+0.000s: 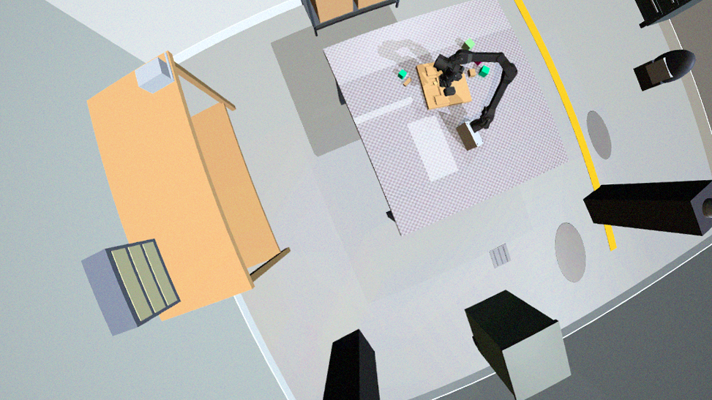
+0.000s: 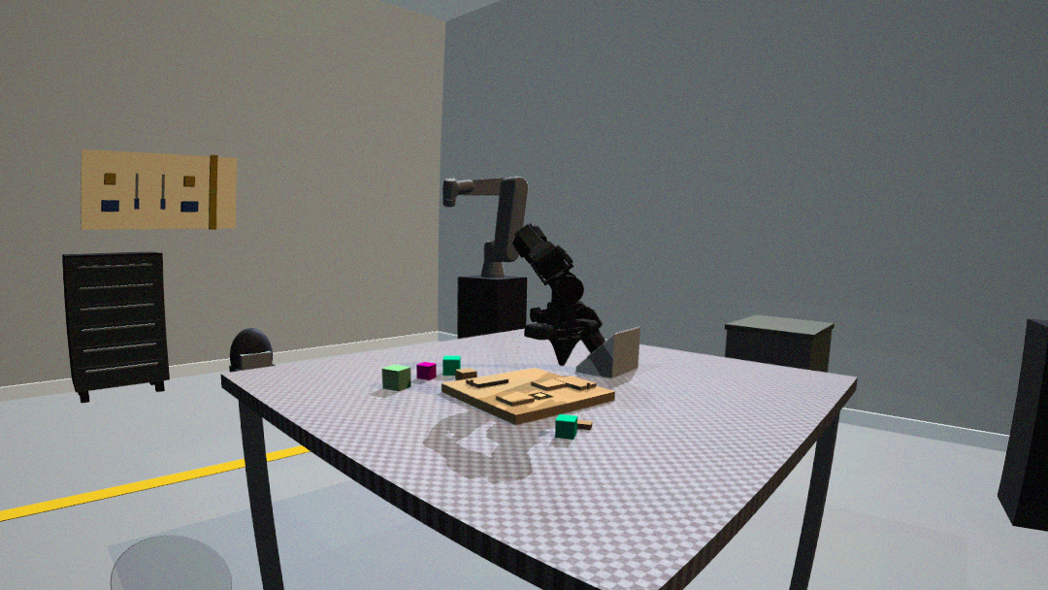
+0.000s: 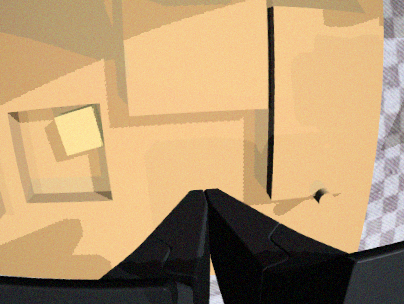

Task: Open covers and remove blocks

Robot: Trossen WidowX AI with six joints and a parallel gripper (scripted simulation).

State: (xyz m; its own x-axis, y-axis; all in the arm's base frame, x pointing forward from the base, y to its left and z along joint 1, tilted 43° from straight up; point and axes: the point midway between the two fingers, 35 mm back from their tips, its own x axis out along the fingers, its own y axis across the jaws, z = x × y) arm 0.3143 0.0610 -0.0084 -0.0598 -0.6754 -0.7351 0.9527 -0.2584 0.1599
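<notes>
Now: the puzzle board 8 cm to the right of my gripper tip, 6 cm below it and 3 cm ahead of it. From my gripper tip the other things lie so: magenta block: 38 cm to the right, 6 cm below, 5 cm ahead; light green block: 37 cm to the right, 17 cm ahead, 6 cm below.
</notes>
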